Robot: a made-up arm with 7 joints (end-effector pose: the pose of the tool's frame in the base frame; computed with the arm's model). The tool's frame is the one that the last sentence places.
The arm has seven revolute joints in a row. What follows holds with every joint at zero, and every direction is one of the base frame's. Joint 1 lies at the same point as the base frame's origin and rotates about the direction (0.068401, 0.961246, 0.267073). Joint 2 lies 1 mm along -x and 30 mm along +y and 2 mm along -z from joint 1 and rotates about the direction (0.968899, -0.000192, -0.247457). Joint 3 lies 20 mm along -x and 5 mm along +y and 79 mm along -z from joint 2 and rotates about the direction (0.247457, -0.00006, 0.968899). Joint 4 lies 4 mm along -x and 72 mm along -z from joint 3 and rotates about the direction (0.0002, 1, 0.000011). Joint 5 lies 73 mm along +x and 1 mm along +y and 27 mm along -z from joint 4 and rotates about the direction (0.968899, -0.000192, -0.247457). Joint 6 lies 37 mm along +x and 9 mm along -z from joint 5 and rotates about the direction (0.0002, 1, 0.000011). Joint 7 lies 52 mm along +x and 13 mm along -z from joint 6 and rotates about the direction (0.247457, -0.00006, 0.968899). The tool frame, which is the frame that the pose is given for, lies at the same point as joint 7; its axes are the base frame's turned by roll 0, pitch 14.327 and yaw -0.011 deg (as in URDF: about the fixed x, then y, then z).
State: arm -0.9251 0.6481 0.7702 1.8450 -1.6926 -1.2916 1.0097
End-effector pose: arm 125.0 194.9 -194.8 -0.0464 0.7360 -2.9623
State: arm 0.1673 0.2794 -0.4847 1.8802 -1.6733 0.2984 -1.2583
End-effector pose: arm -164.8 124.2 -251.3 -1.7587 1.1029 -0.3928
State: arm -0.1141 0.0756 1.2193 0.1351 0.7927 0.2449 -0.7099
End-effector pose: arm 32.8 217.1 -186.6 0.6983 0.8017 0.8653
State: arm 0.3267 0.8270 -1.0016 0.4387 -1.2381 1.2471 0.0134
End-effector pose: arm -120.2 114.2 -221.7 -2.9717 0.2720 -2.9680
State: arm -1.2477 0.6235 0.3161 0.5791 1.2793 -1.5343 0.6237
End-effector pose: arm 251.0 74.4 14.2 2.2704 -0.6186 -1.6929
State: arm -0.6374 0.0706 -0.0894 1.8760 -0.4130 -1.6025 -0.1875
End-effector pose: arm 128.0 56.3 -246.6 0.0996 -0.1050 -0.0155
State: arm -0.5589 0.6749 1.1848 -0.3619 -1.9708 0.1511 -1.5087
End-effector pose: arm 93.1 206.7 43.5 1.6598 -0.4870 -2.4884
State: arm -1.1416 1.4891 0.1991 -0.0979 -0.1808 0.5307 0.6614
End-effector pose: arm 150.7 153.0 161.7 -0.1200 -1.1439 1.4429
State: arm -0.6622 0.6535 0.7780 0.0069 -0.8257 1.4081 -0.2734
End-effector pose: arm 192.6 178.5 -54.8 -0.6351 0.3561 -0.3263
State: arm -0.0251 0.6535 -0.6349 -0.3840 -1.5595 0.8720 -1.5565
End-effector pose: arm 64.4 -2.4 -176.2 -1.3969 -1.1373 -1.8364
